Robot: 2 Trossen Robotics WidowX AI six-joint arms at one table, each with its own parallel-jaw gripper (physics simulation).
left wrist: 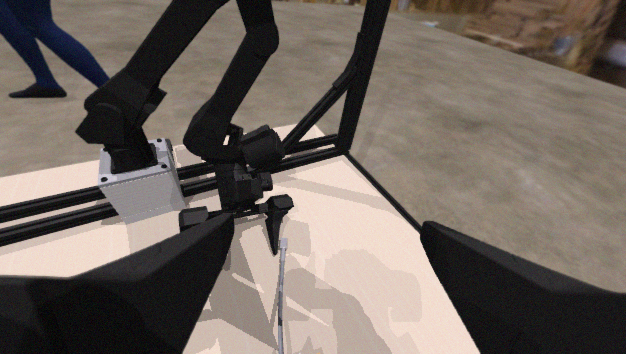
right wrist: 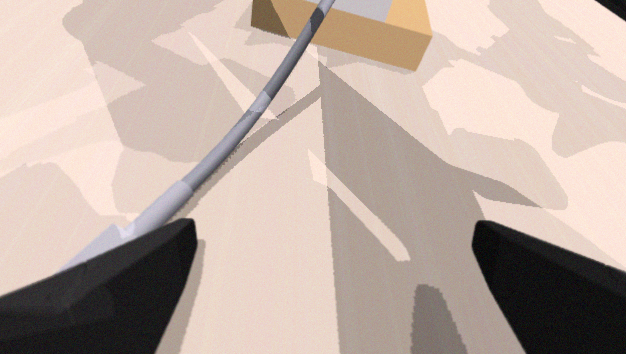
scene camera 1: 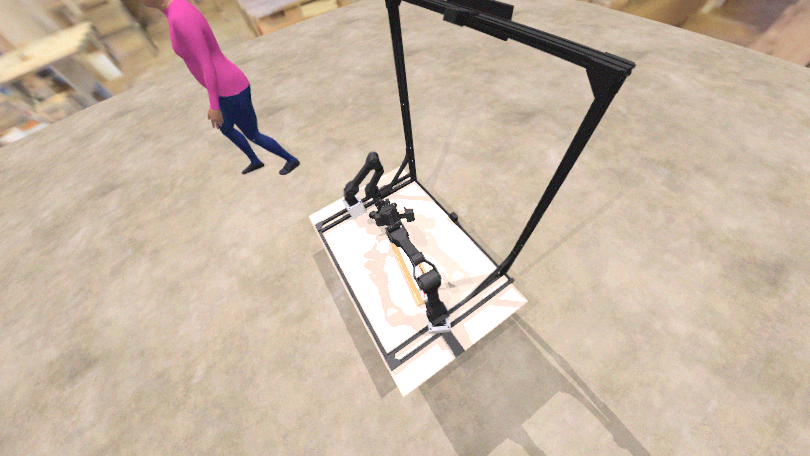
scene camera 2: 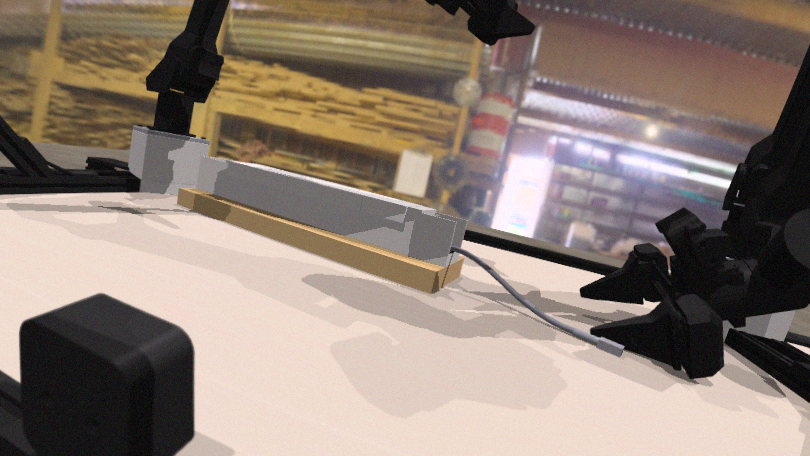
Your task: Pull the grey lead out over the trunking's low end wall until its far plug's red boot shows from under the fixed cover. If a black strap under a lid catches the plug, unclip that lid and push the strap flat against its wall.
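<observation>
The grey trunking stands on a wooden base. The grey lead comes out of its right-hand end in scene camera 2 and slopes down to the table. The near plug is beside my right gripper, which is open and low over the table. In the right wrist view the plug is outside the gap, partly behind the left-hand finger. My left gripper is open and empty, raised high. The red boot, straps and lid details cannot be made out.
A black frame rises over the white table. In scene camera 1 my left arm stretches over the trunking. A dark block stands in the foreground of scene camera 2. A person in pink is beyond the table.
</observation>
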